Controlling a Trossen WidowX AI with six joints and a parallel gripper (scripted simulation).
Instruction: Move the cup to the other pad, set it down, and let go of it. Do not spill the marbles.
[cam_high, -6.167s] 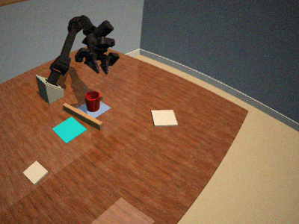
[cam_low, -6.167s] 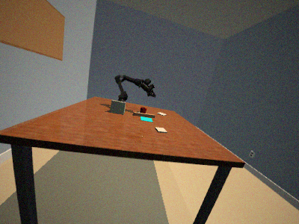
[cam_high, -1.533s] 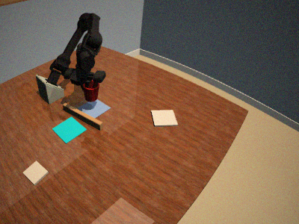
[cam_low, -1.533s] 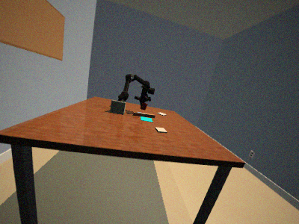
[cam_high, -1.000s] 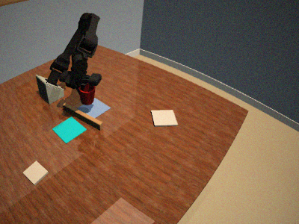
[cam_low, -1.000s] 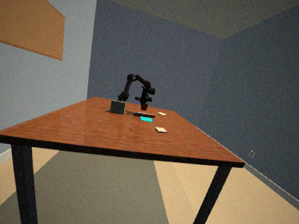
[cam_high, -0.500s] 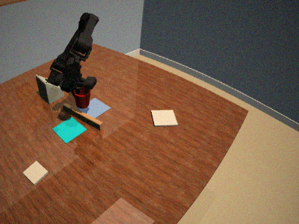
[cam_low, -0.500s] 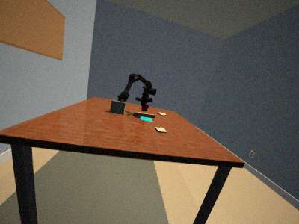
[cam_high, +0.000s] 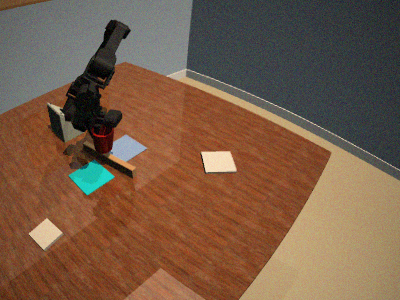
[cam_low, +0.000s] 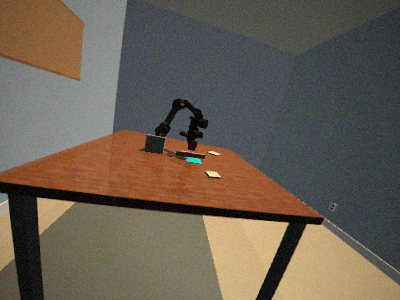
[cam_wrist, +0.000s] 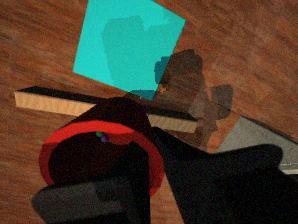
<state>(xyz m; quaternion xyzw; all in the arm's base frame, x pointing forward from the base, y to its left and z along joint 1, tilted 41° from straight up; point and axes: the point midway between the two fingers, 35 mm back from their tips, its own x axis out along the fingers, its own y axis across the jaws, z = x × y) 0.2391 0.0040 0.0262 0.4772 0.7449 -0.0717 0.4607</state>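
Right now my gripper tip is 5 cm short of the teal pad, 6 cm to the left of it and 10 cm above it. Also, from my gripper tip: low wooden bar (3 cm ahead, 2 cm to the left, 9 cm below); then red cup (2 cm ahead, 2 cm to the left); then light blue pad (11 cm to the left, 10 cm below).
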